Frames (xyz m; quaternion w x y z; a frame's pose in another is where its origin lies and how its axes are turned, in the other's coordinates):
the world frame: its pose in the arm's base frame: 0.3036 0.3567 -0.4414 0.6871 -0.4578 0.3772 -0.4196
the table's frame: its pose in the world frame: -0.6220 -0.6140 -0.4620 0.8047 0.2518 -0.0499 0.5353
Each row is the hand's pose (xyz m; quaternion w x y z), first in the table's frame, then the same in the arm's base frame.
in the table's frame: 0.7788 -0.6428 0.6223 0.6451 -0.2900 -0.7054 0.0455
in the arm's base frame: 0.4574 -0.0687 -0.0404 0.8741 -0.2847 -0.3666 0.1431
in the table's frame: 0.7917 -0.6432 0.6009 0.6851 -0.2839 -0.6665 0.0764
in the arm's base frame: 0.4499 -0.0701 -0.0642 0.8960 -0.2654 -0.3146 0.1665
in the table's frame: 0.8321 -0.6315 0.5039 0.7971 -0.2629 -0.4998 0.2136
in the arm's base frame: 0.4051 -0.0612 -0.1595 0.9361 -0.1848 -0.1158 0.2759
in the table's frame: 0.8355 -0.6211 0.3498 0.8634 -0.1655 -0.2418 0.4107
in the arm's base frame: 0.2930 -0.0499 -0.2653 0.9008 -0.0056 0.1453 0.4093
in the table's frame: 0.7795 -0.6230 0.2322 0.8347 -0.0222 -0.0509 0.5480
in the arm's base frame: 0.1680 -0.0459 -0.3018 0.8044 0.1895 0.3035 0.4743
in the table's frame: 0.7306 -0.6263 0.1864 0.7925 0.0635 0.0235 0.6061
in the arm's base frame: 0.1012 -0.0445 -0.2957 0.7392 0.2951 0.3513 0.4930
